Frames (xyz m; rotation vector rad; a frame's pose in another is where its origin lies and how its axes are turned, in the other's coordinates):
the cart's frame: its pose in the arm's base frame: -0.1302 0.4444 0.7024 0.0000 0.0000 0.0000
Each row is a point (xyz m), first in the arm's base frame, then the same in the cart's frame.
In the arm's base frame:
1: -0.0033 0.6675 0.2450
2: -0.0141 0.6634 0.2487
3: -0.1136 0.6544 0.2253
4: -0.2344 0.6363 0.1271
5: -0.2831 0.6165 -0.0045
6: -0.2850 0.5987 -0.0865
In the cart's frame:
1: 0.1269 0.2231 -0.4574
2: 0.1161 0.2190 -0.4537
3: 0.0166 0.2100 -0.4771
4: -0.1042 0.1919 -0.5753
5: -0.1529 0.1721 -0.7069
6: -0.1548 0.1543 -0.7889

